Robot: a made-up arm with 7 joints.
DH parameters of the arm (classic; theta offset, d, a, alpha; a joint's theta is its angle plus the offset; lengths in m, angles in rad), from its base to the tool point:
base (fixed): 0 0.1 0 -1.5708
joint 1: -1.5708 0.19 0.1 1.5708
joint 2: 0 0.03 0.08 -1.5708
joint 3: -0.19 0 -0.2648 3.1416
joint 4: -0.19 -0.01 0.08 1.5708
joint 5: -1.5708 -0.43 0 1.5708
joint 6: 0 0.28 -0.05 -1.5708
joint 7: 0 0 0.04 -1.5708
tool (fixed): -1.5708 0.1 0 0
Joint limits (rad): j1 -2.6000..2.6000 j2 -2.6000..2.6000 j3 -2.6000..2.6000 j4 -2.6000..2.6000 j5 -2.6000..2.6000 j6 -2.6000..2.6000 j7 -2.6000..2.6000
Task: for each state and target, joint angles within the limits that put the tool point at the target. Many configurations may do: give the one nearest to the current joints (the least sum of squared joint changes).
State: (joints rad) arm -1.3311 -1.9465 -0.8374 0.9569 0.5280 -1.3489 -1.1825
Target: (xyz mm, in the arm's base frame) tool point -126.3 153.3 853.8
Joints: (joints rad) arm -1.3889 -2.1338 -1.4188 1.1465 0.5221 -1.3002 -1.0526
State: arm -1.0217 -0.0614 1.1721 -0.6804 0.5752 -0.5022 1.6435
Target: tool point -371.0 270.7 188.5
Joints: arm -1.0249 0.0528 1.1022 -1.2677 0.6598 -0.7544 1.4489
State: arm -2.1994 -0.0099 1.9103 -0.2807 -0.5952 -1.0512 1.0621
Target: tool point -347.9 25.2 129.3
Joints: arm -1.7129 -0.0082 2.2454 -0.8227 -0.7686 -0.9620 0.9085
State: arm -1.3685 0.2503 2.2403 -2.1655 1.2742 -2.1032 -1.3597
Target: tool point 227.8 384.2 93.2
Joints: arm -1.5525 0.3539 2.0111 -2.1206 1.3032 -2.0698 -1.4108
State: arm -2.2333 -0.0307 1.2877 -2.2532 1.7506 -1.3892 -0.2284
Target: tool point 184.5 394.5 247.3
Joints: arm -2.1507 -0.0274 1.4315 -2.2894 1.7488 -1.3887 -0.1743
